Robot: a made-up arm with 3 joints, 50 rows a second.
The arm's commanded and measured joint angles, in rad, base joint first. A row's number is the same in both.
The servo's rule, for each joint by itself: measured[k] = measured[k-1] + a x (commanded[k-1-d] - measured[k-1]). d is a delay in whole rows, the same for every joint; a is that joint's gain. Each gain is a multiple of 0.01, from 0.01 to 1. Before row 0 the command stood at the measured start. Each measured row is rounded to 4 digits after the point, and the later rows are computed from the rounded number. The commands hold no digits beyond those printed.
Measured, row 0:
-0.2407, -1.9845, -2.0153
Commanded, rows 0 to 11:
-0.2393, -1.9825, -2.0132
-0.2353, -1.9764, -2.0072
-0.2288, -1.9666, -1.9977
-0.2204, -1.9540, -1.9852
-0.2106, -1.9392, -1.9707
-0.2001, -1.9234, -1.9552
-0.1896, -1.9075, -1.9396
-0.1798, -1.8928, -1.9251
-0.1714, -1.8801, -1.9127
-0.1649, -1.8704, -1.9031
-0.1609, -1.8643, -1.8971
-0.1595, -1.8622, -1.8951
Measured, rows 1 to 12:
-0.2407, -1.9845, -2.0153
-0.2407, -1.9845, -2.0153
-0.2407, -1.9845, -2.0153
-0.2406, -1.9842, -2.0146
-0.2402, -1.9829, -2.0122
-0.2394, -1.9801, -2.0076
-0.2381, -1.9757, -2.0004
-0.2362, -1.9695, -1.9909
-0.2337, -1.9617, -1.9795
-0.2306, -1.9525, -1.9667
-0.2270, -1.9424, -1.9534
-0.2231, -1.9318, -1.9404
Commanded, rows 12 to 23:
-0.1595, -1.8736, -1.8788
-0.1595, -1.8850, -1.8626
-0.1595, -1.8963, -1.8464
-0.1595, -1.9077, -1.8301
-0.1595, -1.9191, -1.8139
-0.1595, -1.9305, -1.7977
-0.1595, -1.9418, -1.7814
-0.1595, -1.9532, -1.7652
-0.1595, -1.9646, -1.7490
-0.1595, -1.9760, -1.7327
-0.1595, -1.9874, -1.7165
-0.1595, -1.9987, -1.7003
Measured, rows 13 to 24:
-0.2190, -1.9214, -1.9285
-0.2149, -1.9117, -1.9185
-0.2110, -1.9033, -1.9110
-0.2074, -1.8983, -1.9007
-0.2040, -1.8960, -1.8885
-0.2009, -1.8961, -1.8750
-0.1980, -1.8981, -1.8606
-0.1953, -1.9017, -1.8457
-0.1928, -1.9066, -1.8303
-0.1905, -1.9126, -1.8147
-0.1883, -1.9195, -1.7989
-0.1863, -1.9272, -1.7829

